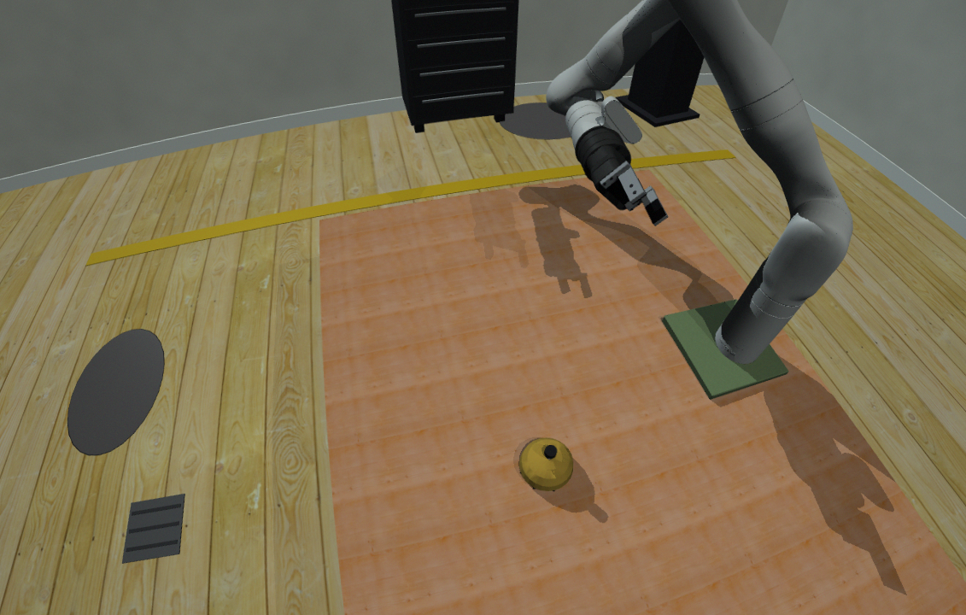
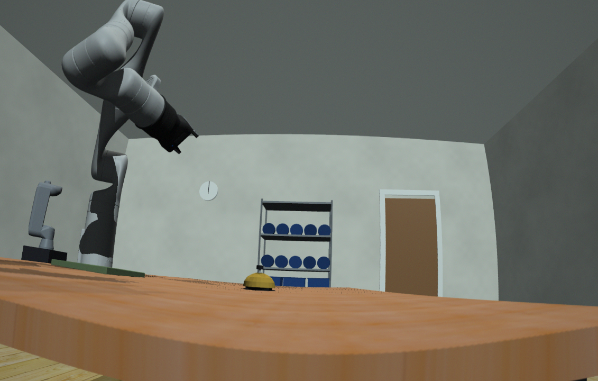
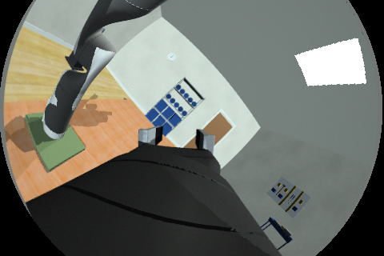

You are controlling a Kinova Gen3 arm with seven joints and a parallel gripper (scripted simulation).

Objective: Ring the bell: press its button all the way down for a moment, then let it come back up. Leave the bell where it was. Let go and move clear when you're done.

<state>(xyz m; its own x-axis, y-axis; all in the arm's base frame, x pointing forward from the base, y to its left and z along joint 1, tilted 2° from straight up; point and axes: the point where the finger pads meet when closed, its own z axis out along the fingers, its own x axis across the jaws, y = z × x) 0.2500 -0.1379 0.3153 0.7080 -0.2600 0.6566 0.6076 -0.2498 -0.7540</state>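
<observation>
My hand is 280 mm above the black button, 210 mm short of it and 150 mm to the right of it. From my hand the other things lie so: bell (300 mm below, 210 mm ahead, 150 mm to the left).
</observation>
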